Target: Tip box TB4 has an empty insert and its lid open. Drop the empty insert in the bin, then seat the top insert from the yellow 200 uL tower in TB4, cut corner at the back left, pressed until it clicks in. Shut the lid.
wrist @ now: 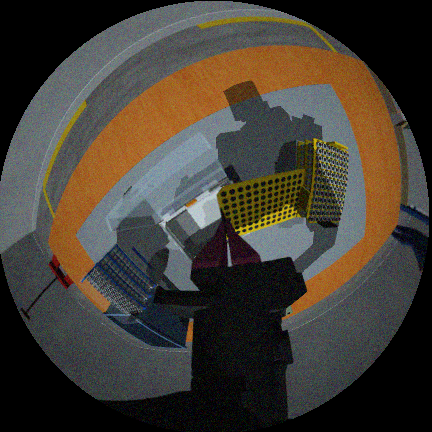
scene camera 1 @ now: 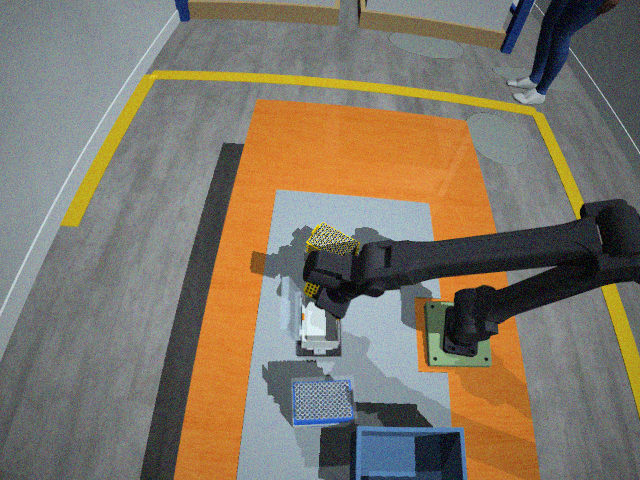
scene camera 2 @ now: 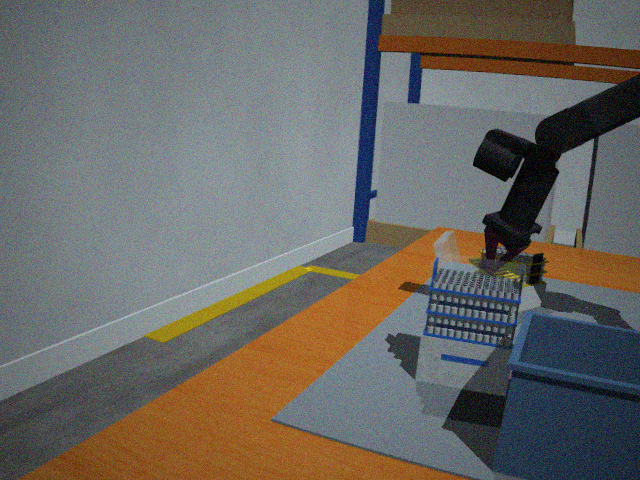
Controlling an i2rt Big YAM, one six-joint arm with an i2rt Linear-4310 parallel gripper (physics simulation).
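Note:
Tip box TB4 (scene camera 1: 319, 343) (wrist: 200, 212) stands open on the mat, with white parts showing inside. Its clear lid (scene camera 1: 286, 304) (scene camera 2: 446, 246) is swung open to the left. The empty yellow insert (scene camera 1: 311, 289) (wrist: 262, 200) is out of the box's middle. It lies askew and tilted between the box and the yellow tower (scene camera 1: 333, 238) (wrist: 330, 182), its far end close to the tower. My gripper (scene camera 2: 491, 267) (wrist: 225, 223) is shut, its tips together at the insert's left edge. I see no insert between them. In scene camera 1 the arm hides the fingertips.
A blue tip tower (scene camera 1: 323, 400) (scene camera 2: 475, 281) (wrist: 120, 282) stands on the near side of TB4. The blue bin (scene camera 1: 410, 430) (scene camera 2: 568, 418) (wrist: 145, 332) stands beyond it, toward the near right. A person (scene camera 1: 550, 51) stands on the floor at the back right.

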